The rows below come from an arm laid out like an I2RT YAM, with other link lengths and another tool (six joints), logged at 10 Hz.
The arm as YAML. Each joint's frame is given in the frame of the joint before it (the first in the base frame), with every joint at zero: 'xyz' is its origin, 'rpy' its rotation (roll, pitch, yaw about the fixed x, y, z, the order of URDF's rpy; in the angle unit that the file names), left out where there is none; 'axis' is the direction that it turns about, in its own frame. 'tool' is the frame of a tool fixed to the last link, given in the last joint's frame.
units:
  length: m
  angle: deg
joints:
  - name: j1
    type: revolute
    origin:
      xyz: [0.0, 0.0, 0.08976]
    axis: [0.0, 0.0, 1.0]
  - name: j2
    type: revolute
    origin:
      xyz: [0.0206, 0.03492, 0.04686]
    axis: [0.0, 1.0, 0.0]
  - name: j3
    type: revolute
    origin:
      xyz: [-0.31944, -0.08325, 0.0]
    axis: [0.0, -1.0, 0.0]
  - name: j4
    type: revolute
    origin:
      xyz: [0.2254, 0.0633, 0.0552]
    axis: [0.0, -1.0, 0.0]
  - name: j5
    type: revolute
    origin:
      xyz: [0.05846, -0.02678, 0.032]
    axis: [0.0, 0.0, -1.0]
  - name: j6
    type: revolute
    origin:
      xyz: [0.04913, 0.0, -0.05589]
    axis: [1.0, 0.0, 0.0]
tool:
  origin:
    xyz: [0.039, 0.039, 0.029]
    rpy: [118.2, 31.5, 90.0]
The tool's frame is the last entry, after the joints.
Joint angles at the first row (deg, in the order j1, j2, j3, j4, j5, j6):
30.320, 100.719, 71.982, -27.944, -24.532, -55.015
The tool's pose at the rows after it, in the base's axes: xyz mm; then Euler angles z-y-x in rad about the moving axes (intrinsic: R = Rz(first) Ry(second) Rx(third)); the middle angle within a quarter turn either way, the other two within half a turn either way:
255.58, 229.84, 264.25, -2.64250, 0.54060, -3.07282
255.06, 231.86, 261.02, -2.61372, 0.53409, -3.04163
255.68, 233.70, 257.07, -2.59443, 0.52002, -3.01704
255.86, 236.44, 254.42, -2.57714, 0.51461, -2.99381
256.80, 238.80, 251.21, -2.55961, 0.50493, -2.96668
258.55, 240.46, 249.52, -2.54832, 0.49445, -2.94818
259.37, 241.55, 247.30, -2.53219, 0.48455, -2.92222
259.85, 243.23, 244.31, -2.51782, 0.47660, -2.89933
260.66, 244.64, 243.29, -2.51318, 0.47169, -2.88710
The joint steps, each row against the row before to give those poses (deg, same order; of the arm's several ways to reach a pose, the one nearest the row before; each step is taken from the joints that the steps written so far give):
0.790, 0.616, 0.350, -1.141, 1.584, -1.145
0.616, 0.528, 0.440, -0.707, 1.235, -0.968
0.441, 0.789, 0.527, -0.790, 1.057, -0.614
0.613, 0.530, 0.439, -0.353, 1.140, -0.353
0.529, 0.702, 0.615, -0.614, 1.320, -0.438
0.265, 0.704, 0.878, -0.878, 0.880, -0.353
0.352, 0.529, 0.618, -0.792, 1.226, -0.526
0.439, 0.525, 0.352, -0.353, 1.143, -0.352
0.262, 0.353, 0.440, -0.353, 0.705, -0.003

